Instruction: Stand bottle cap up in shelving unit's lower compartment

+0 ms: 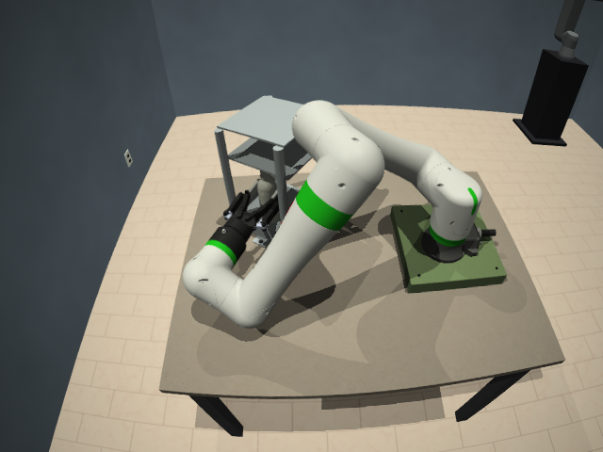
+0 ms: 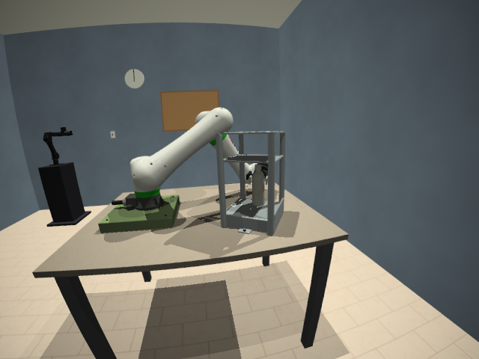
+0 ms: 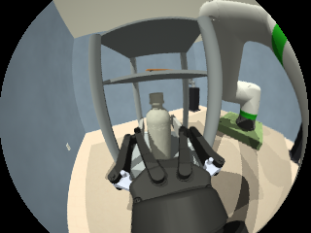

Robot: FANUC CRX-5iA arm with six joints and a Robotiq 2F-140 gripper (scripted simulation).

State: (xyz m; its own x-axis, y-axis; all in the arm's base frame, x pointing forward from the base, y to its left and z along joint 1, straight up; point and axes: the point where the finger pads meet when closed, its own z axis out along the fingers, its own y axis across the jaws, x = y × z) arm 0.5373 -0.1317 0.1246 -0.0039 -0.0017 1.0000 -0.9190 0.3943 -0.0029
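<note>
My gripper is now 10 mm below the pale grey bottle. The rest, counted from my hand: grey shelving unit 30 mm behind, 50 mm to the right, 30 mm above.
</note>
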